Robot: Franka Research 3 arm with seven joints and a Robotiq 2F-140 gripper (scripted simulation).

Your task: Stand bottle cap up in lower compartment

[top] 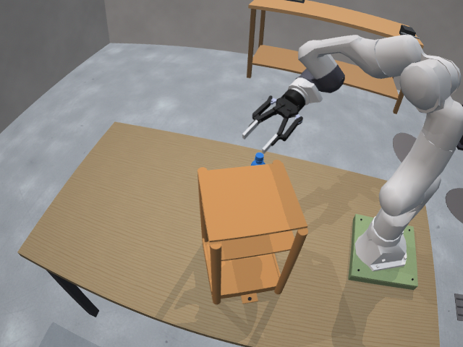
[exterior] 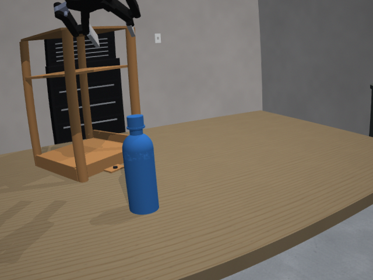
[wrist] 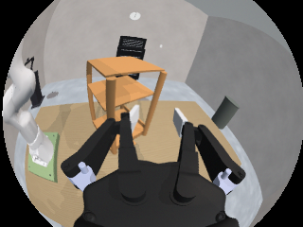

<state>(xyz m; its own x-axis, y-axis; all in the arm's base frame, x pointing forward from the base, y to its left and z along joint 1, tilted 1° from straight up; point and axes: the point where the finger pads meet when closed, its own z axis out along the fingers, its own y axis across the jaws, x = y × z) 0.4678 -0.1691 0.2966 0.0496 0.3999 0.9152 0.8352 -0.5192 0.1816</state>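
The blue bottle lies 220 mm below my hand, 100 mm to the right of it and 10 mm behind it. Also, from my hand: shelving unit 260 mm to the left, 150 mm below, 10 mm ahead.
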